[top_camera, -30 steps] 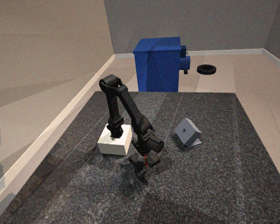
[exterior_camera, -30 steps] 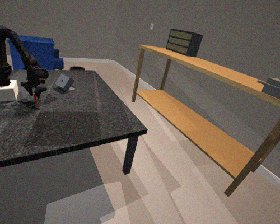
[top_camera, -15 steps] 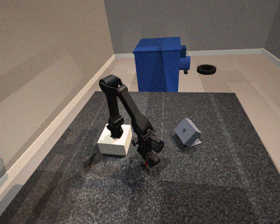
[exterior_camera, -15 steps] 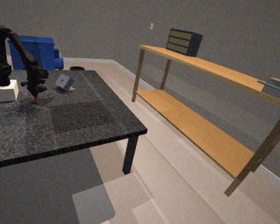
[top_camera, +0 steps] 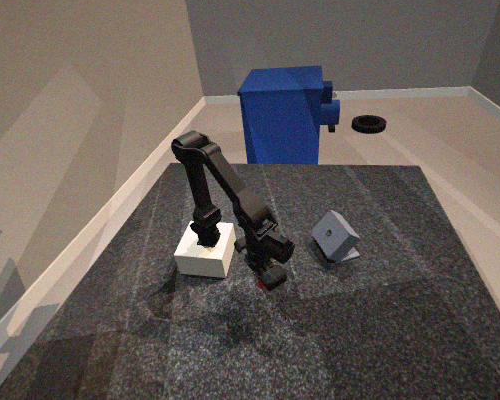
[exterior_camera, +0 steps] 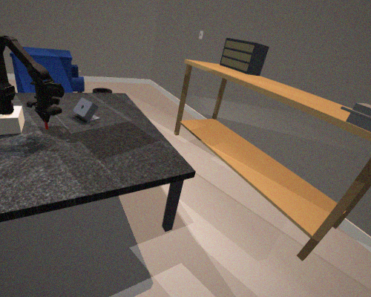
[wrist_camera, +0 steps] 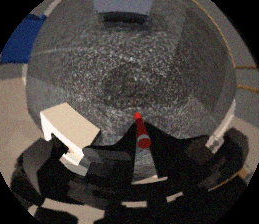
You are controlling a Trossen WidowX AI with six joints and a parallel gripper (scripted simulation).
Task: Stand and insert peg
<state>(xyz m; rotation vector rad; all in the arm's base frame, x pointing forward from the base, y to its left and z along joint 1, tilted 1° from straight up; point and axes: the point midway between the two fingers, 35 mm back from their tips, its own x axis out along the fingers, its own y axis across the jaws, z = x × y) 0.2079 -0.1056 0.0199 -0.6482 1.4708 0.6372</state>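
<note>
Right now the grey sloped panel is 230 mm to the left of my gripper tip, 200 mm ahead of it and 10 mm below it. The rest, counted from my gripper tip: red peg (20 mm above).
</note>
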